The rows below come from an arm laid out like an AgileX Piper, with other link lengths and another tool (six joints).
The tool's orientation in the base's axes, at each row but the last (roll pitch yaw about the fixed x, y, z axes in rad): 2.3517, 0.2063, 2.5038; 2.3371, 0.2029, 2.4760; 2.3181, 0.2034, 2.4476; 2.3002, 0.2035, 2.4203
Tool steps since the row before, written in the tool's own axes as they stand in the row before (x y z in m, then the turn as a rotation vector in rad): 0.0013, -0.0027, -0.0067, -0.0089, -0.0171, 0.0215; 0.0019, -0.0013, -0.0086, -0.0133, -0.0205, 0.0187; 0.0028, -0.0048, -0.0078, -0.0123, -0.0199, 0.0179; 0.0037, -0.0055, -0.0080, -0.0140, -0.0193, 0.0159
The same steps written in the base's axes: -0.0054, -0.0043, 0.0025, 0.0134, -0.0059, -0.0249; -0.0066, -0.0038, 0.0045, 0.0142, -0.0121, -0.0245; -0.0081, -0.0049, 0.0012, 0.0132, -0.0115, -0.0237; -0.0093, -0.0047, 0.0005, 0.0134, -0.0131, -0.0216
